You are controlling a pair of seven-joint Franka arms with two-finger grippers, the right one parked.
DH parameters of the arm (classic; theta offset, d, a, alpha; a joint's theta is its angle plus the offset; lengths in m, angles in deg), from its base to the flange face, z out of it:
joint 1: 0 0.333 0 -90
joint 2: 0 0 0 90
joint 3: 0 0.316 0.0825 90
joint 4: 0 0 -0.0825 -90
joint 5: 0 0.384 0 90
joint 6: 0 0 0.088 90
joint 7: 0 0.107 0 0
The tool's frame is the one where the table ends.
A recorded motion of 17 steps. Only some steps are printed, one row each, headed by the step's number.
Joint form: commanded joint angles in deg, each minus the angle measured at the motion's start. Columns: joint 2, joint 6, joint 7, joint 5, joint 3, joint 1, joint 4.
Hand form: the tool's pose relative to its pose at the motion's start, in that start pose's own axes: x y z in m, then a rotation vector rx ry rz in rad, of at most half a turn. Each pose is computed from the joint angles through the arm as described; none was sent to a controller.
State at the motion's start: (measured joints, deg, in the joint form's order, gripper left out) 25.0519 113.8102 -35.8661 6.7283 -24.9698 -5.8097 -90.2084
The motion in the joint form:
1: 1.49 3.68 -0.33 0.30 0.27 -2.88 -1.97
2: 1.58 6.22 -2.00 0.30 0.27 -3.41 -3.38
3: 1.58 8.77 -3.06 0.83 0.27 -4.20 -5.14
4: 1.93 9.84 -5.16 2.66 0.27 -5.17 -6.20
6: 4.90 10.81 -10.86 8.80 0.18 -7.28 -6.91
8: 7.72 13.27 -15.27 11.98 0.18 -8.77 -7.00
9: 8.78 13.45 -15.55 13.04 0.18 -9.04 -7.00
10: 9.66 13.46 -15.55 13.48 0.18 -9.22 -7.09
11: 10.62 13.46 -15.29 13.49 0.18 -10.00 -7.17
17: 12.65 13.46 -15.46 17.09 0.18 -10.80 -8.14
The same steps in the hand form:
1: -0.0158 0.0269 0.0295 -0.0073 -0.0024 0.0441
2: -0.0207 0.0329 0.0383 -0.0202 0.0100 0.0266
3: -0.0288 0.0403 0.0491 -0.0243 0.0234 0.0299
4: -0.0370 0.0477 0.0605 -0.0040 0.0329 0.0290
6: -0.0505 0.0627 0.0983 0.0676 0.0462 0.0272
8: -0.0584 0.0759 0.1272 0.0792 0.0610 0.0100
9: -0.0603 0.0771 0.1387 0.0921 0.0567 0.0209
10: -0.0625 0.0774 0.1491 0.1017 0.0456 0.0289
11: -0.0698 0.0829 0.1607 0.1083 0.0283 0.0472
17: -0.0817 0.0835 0.1900 0.1605 0.0196 0.1023

